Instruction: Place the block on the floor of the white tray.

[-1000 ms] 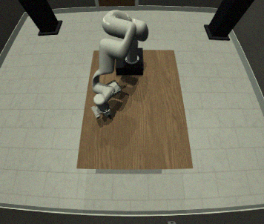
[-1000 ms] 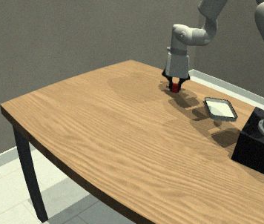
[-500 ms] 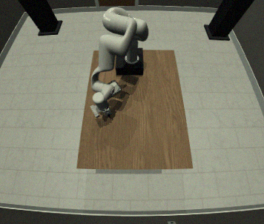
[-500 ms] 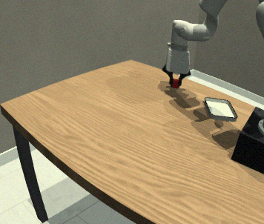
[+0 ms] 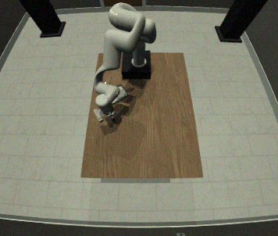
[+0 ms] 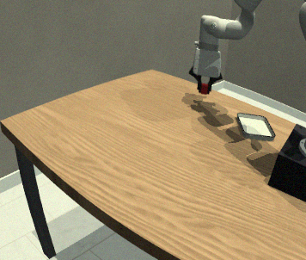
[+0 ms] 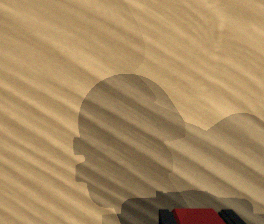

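Right now the white tray is 24 cm behind my hand and 6 cm below it. Round my hand: small red block (1 cm below).
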